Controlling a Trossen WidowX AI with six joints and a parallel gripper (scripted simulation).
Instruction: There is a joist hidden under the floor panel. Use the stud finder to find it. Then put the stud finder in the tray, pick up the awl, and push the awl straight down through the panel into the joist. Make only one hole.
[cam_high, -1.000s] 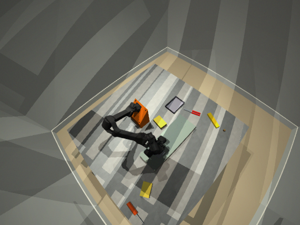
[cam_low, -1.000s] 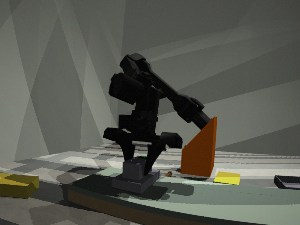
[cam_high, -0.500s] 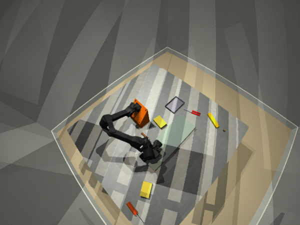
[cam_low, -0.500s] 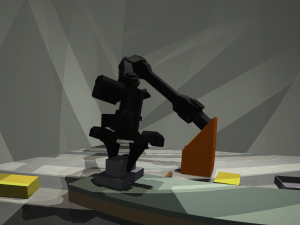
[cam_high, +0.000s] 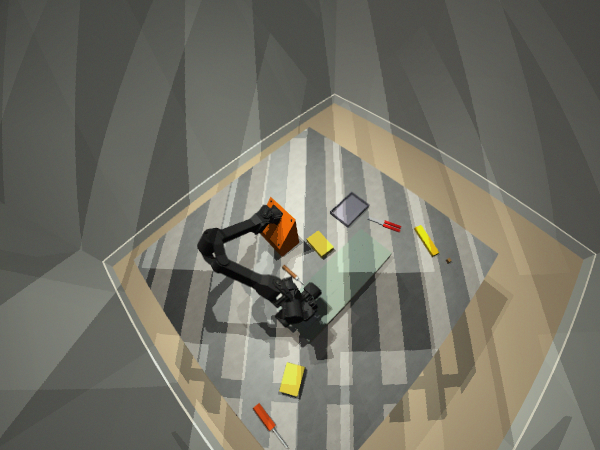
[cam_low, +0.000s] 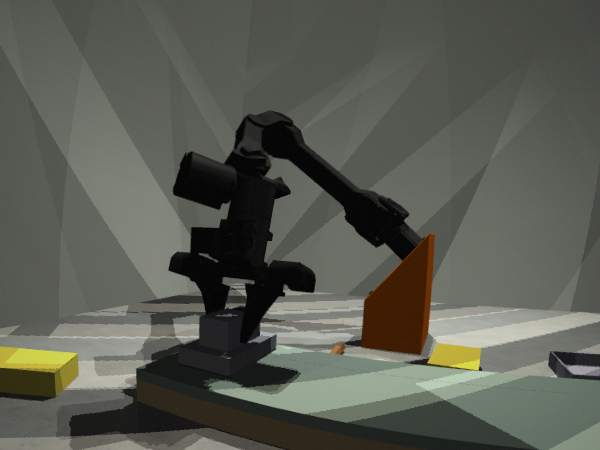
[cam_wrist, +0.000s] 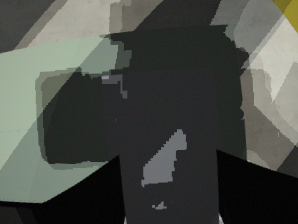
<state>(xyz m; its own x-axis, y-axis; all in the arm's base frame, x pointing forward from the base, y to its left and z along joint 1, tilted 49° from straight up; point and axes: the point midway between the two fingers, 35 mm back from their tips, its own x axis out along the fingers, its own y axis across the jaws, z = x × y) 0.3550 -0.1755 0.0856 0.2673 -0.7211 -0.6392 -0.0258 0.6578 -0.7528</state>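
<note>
The dark-rimmed tray lies 51 cm to the left of my gripper tip, 22 cm behind it and 5 cm below it. The rest, counted from my gripper tip: awl (15 cm behind, 8 cm to the left, 6 cm below); then stud finder (2 cm behind, 2 cm above); then yellow bar (64 cm to the left, 15 cm ahead, 6 cm below).
</note>
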